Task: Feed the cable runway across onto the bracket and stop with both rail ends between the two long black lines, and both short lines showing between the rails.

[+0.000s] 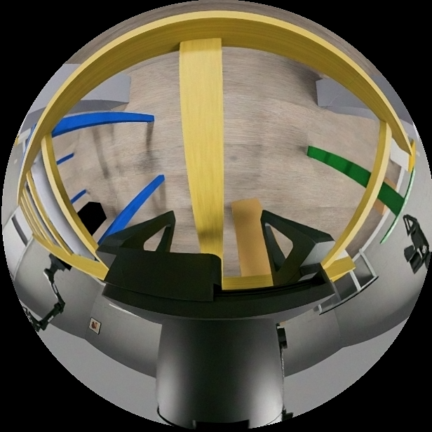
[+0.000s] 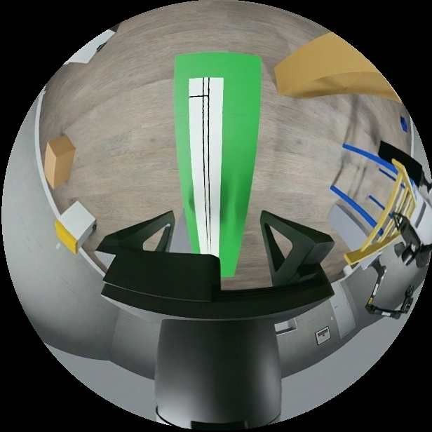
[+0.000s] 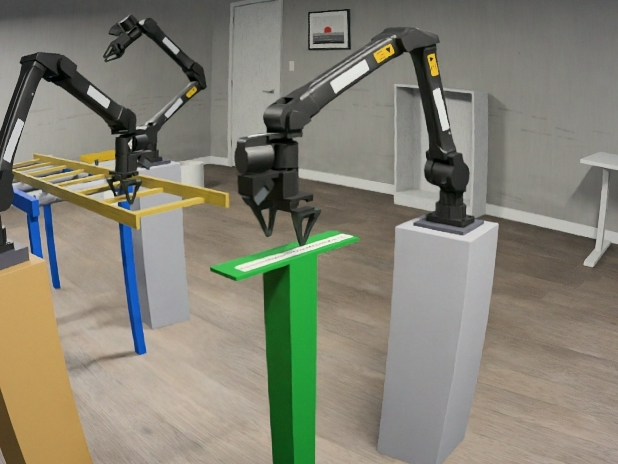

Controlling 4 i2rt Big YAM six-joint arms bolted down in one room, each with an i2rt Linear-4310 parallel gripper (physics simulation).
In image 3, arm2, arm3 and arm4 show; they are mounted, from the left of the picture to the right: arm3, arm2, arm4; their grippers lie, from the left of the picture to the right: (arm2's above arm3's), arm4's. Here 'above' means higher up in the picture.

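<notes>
The yellow cable runway (image 1: 215, 25) (image 2: 360, 256) (image 3: 95, 206) lies on the blue stand (image 3: 131, 280), its near end overhanging, apart from the green bracket (image 1: 350, 165) (image 2: 240, 115) (image 3: 225, 270). The bracket's white strip (image 2: 215, 130) bears two long black lines and a short line near its far end; the other short line does not show. Arm3's gripper (image 1: 218, 212) (image 3: 123, 197) is open, fingers either side of the second rung from that end. Arm4's gripper (image 2: 218, 212) (image 3: 285, 239) is open, low over the bracket. Arm2's gripper (image 3: 111, 56) is raised at the back left; its opening is unclear. Arm1's is too small to judge.
Grey pedestals (image 3: 425, 340) (image 3: 165, 265) carry arm4 and arm2; a tan pedestal (image 3: 35, 350) carries arm3. A black pedestal (image 1: 92, 217) (image 2: 400, 160) stands by the runway. An open grey cabinet (image 3: 478, 155) stands at the back wall, a white table (image 3: 602, 160) at the right.
</notes>
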